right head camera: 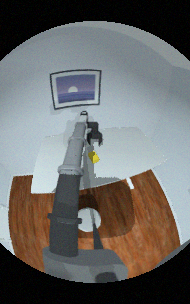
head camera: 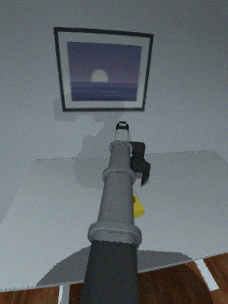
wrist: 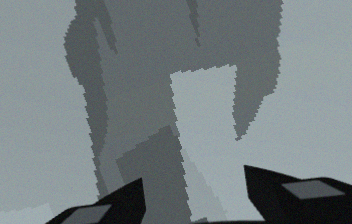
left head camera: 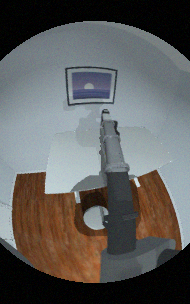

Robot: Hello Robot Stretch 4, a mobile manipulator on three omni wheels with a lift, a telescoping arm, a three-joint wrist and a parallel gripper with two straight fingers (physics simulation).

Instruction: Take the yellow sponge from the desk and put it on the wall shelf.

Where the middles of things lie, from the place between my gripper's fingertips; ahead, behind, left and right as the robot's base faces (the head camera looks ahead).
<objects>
I see the framed sunset picture (head camera: 99,70) 360 mm ahead of my hand, 210 mm to the left of it and 530 mm above it.
</objects>
